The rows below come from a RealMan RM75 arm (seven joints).
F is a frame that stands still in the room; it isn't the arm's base.
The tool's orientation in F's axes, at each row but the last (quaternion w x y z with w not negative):
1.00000, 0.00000, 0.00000, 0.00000
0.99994, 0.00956, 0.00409, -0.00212
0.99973, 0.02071, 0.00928, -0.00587
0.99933, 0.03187, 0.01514, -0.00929
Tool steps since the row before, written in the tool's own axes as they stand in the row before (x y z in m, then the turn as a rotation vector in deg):
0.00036, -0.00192, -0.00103, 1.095, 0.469, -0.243
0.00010, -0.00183, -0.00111, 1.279, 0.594, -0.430
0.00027, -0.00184, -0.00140, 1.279, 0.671, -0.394
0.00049, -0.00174, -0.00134, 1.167, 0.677, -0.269
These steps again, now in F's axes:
0.00036, -0.00192, -0.00103, 1.095, 0.469, -0.243
0.00008, -0.00181, -0.00115, 1.278, 0.597, -0.429
0.00022, -0.00178, -0.00148, 1.280, 0.672, -0.390
0.00042, -0.00166, -0.00146, 1.172, 0.672, -0.261

